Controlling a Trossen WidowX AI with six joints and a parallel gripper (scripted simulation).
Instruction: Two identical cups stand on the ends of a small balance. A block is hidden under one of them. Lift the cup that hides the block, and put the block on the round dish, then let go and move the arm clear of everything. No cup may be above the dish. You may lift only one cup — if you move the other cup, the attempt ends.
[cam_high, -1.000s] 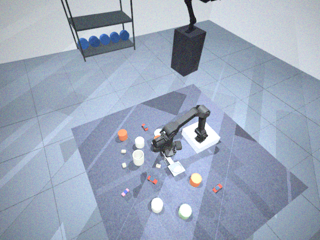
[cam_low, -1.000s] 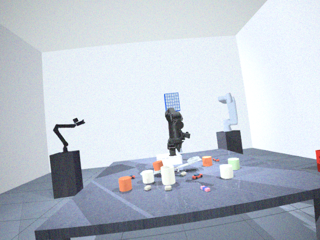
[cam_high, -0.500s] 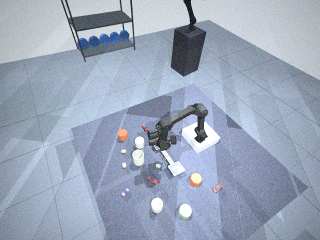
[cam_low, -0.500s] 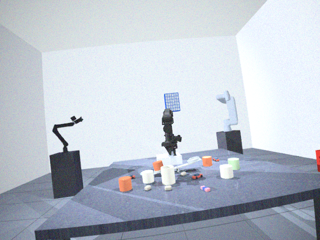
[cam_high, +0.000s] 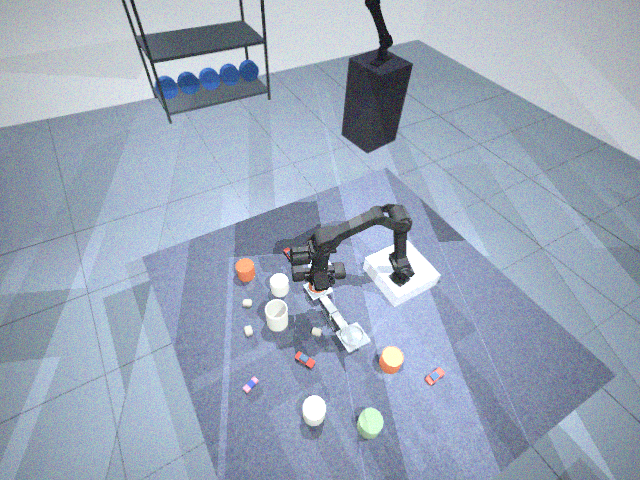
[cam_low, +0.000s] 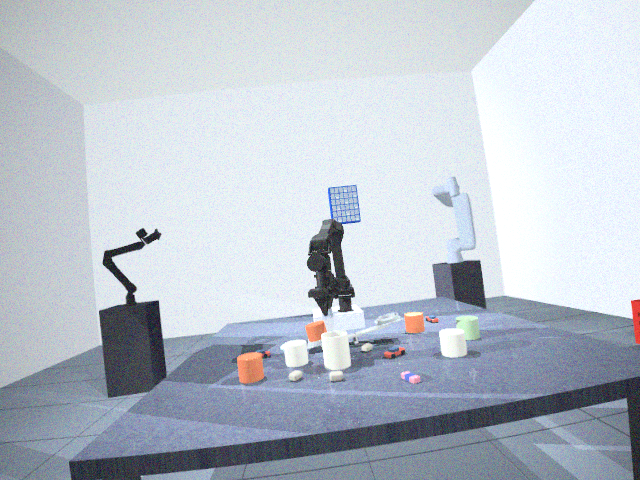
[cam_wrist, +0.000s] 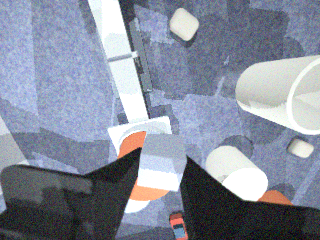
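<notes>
Right now the pale round dish is 120 mm behind my gripper tip, 120 mm to the right of it and 120 mm below it. From my gripper tip the other things lie so: small white balance: 10 mm behind, 100 mm to the left, 100 mm below; white mug: 170 mm ahead, 20 mm to the right, 80 mm below.
</notes>
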